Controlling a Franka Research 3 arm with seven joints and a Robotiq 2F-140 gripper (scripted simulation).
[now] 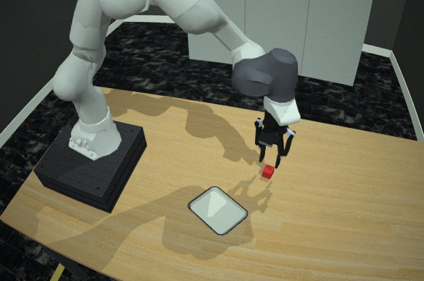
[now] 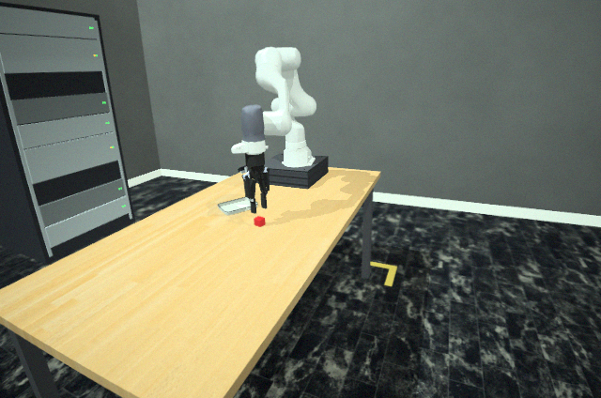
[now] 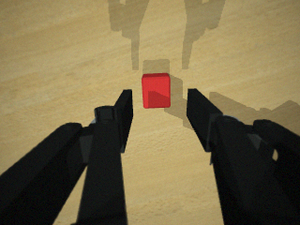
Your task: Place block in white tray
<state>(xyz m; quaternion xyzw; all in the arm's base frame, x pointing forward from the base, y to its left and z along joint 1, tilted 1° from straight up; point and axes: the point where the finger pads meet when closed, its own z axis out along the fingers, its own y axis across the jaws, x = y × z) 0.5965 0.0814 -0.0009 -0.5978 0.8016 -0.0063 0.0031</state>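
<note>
The red block is 8 cm below my hand. Also, from my hand: white tray: 20 cm to the right, 13 cm behind, 8 cm below.
</note>
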